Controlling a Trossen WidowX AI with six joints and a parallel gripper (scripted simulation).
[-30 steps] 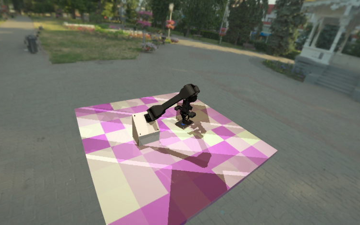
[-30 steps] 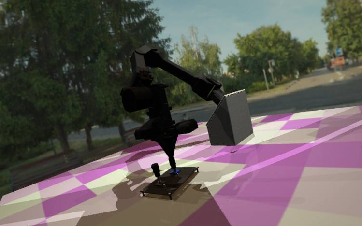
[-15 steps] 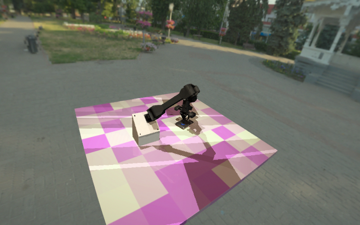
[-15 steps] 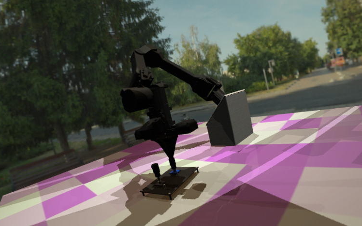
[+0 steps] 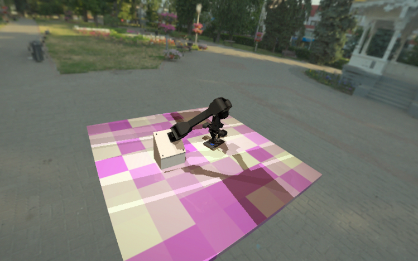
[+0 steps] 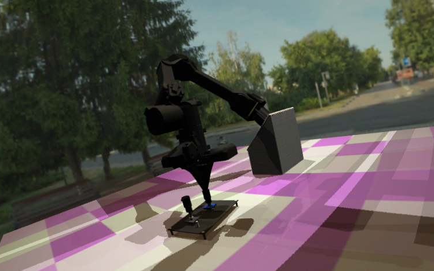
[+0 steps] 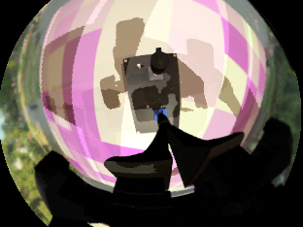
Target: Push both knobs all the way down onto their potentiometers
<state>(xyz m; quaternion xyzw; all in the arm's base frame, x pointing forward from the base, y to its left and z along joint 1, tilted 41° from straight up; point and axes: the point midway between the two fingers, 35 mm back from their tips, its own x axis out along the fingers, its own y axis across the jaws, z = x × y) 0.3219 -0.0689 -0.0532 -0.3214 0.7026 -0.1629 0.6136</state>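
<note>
My gripper tip is now 8 cm short of the grey potentiometer, 2 cm to the right of it and 2 cm above it.
</note>
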